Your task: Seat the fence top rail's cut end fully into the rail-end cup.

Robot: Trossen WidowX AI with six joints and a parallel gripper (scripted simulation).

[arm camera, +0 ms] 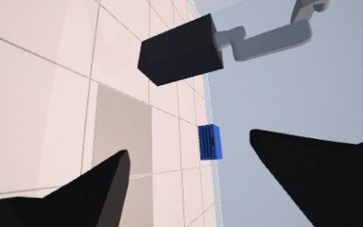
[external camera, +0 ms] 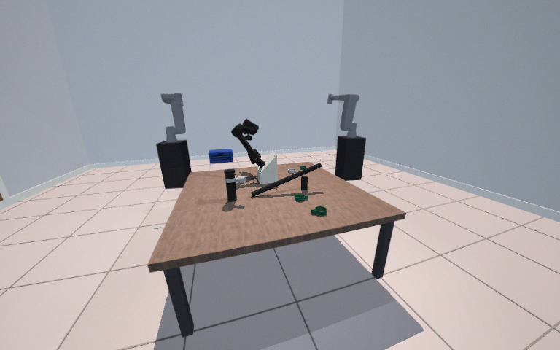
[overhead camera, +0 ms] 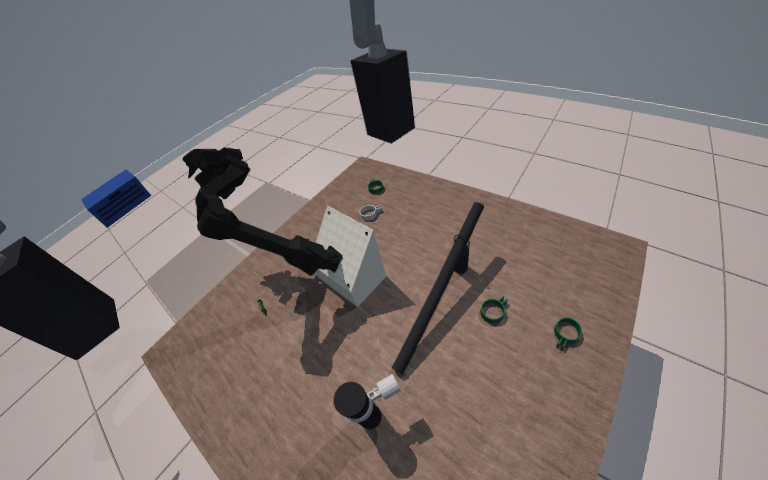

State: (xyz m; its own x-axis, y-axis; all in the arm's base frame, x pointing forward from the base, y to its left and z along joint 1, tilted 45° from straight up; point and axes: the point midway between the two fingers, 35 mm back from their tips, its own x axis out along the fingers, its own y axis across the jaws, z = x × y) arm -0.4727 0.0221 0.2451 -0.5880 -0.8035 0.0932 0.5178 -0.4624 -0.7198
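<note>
Now: gripper tip 880 mm short of the grey rail-end cup, 20 mm to the right of it and 200 mm above it. From my gripper tip the other things lie so: small green piece 330 mm ahead, 80 mm to the right, 330 mm below; then small black post 750 mm ahead, 470 mm to the left, 240 mm below.
</note>
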